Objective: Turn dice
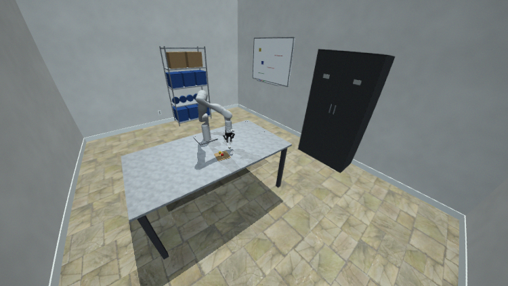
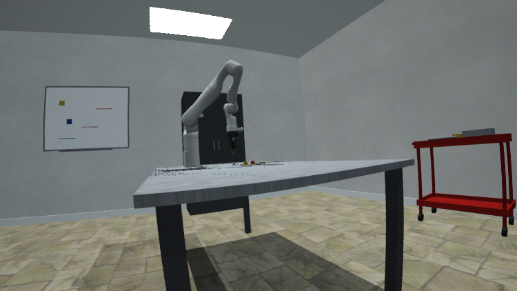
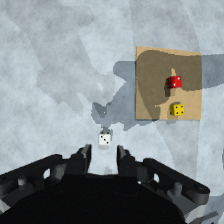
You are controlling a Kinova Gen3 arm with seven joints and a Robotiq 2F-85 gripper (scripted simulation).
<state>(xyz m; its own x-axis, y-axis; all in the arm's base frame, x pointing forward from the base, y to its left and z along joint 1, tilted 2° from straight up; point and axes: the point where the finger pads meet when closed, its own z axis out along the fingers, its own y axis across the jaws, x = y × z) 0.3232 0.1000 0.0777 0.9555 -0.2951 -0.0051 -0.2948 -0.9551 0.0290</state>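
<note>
The white die is 9 cm below my hand. The rest, counted from my hand: red die: 15 cm to the right, 9 cm below, 7 cm ahead; tan mat: 15 cm to the right, 10 cm below, 7 cm ahead; yellow die: 14 cm to the right, 9 cm below, 2 cm ahead.
</note>
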